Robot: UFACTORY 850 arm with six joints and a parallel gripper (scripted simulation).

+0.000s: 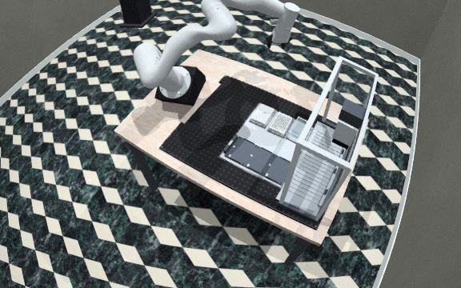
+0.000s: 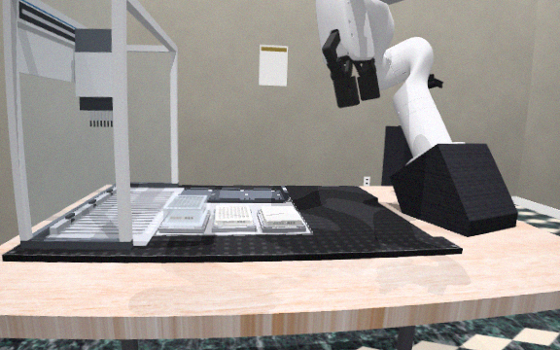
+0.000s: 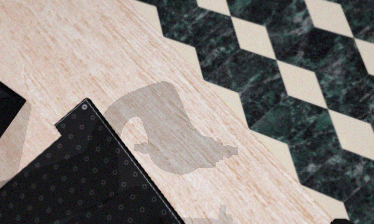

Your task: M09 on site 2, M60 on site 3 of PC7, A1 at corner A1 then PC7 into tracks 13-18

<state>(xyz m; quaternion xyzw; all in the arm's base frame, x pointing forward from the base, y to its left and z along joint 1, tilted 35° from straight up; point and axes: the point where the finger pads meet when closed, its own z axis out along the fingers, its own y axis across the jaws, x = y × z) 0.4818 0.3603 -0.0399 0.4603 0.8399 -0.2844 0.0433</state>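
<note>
Now: hand 30 cm to the left of the nest S1, 29 cm above it and 1 cm short of it. The rest, counted from my hand: deep-well block M09: 35 cm to the right, 26 cm below, 23 cm ahead; then nest S3: 35 cm to the right, 29 cm below, 23 cm ahead; then post: 36 cm ahead, 22 cm to the right, 4 cm below.
</note>
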